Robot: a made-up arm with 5 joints.
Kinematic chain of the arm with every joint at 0, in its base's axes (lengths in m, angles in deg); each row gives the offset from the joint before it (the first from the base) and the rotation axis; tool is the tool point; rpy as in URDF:
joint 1: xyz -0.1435 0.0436 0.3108 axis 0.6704 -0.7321 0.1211
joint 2: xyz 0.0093 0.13 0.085 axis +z
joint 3: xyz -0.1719 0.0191 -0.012 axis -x
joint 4: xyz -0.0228 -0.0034 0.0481 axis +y
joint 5: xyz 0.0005 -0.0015 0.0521 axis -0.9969 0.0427 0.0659
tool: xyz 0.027 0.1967 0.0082 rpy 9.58 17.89 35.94
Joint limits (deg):
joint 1: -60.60..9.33
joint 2: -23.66..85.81
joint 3: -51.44..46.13
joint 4: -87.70..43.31
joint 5: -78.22..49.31
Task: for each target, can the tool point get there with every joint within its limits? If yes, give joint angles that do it. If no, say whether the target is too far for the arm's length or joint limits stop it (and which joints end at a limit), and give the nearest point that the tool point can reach.
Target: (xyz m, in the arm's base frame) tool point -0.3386 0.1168 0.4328
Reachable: yes | joints -24.00 68.62 1.40 0.00 31.95
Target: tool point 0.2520 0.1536 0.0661
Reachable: no: joint limits stop it (at a limit: joint 1, joint 2, joint 3, joint 5) | nearest point 0.1265 0.1774 0.2870 | short by 0.255 m
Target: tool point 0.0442 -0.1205 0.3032
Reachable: no: joint limits stop it (at a limit: joint 1, joint 2, joint 3, joint 5) | nearest point 0.1669 -0.0345 0.4789 | short by 0.231 m
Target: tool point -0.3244 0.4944 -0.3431
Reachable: no: too far | nearest point -0.2228 0.4208 0.0906 | short by 0.452 m
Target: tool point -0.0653 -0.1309 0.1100
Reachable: no: joint limits stop it (at a limit: joint 1, joint 2, joint 3, joint 5) | nearest point -0.2248 -0.0478 0.2431 | short by 0.224 m
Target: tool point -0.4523 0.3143 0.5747
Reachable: yes | joints -1.54 -10.63 -37.60 -76.51 -31.11
